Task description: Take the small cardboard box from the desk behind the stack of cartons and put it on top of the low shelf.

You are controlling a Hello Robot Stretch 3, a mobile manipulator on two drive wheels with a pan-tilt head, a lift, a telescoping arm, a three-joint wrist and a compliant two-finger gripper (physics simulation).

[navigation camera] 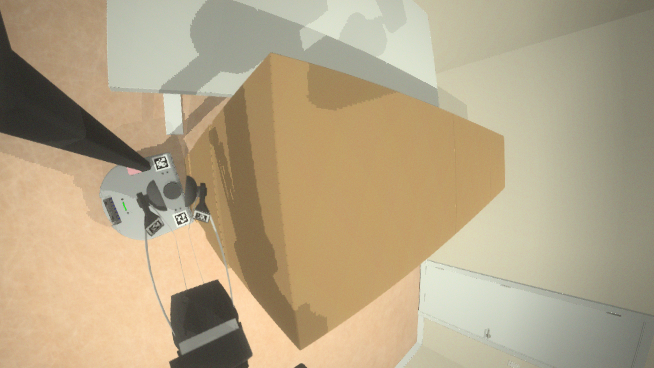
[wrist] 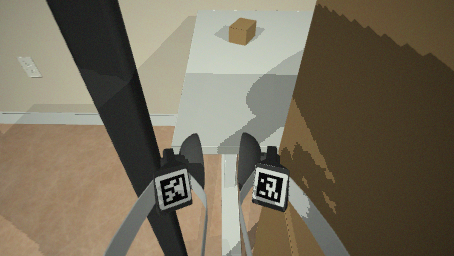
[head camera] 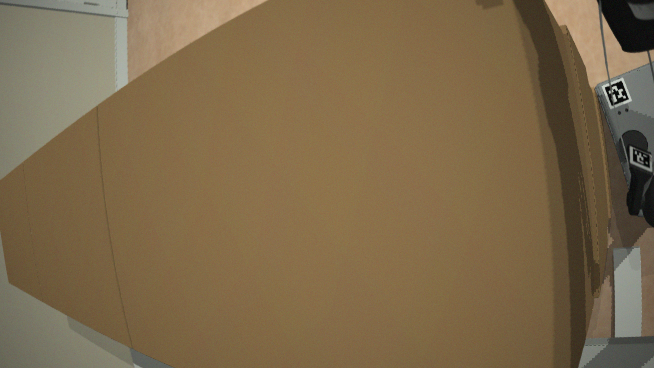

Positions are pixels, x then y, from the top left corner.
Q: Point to the gripper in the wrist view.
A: At 220, 152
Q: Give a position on a white desk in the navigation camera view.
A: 209, 55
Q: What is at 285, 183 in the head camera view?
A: A stack of cartons.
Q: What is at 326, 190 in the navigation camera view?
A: A stack of cartons.
